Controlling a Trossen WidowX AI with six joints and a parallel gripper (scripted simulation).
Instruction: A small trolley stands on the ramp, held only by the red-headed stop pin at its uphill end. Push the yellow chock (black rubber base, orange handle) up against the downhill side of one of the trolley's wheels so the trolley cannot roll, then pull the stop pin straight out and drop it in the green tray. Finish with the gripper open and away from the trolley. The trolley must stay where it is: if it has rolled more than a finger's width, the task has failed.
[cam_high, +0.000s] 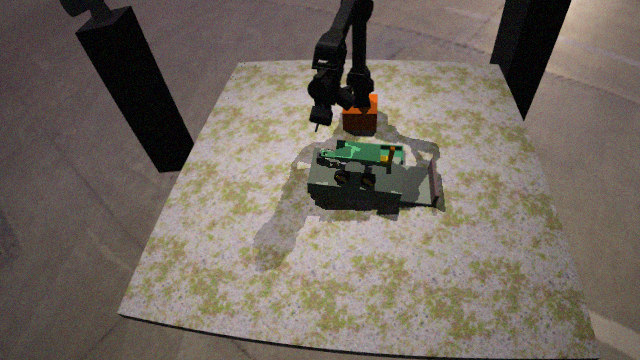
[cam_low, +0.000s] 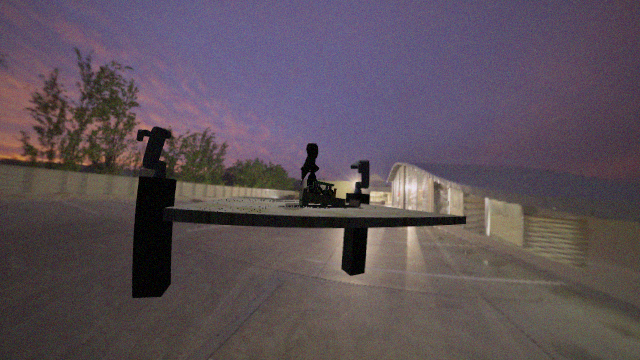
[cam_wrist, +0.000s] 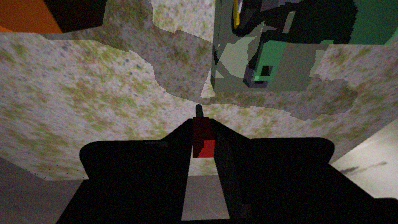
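The green tray is 220 mm to the left of my gripper tip and 180 mm below it. Round my gripper tip: red-headed stop pin (right at my gripper tip); green trolley (120 mm ahead, 100 mm to the left, 70 mm below); grey ramp (130 mm below, 120 mm ahead, 100 mm to the left).
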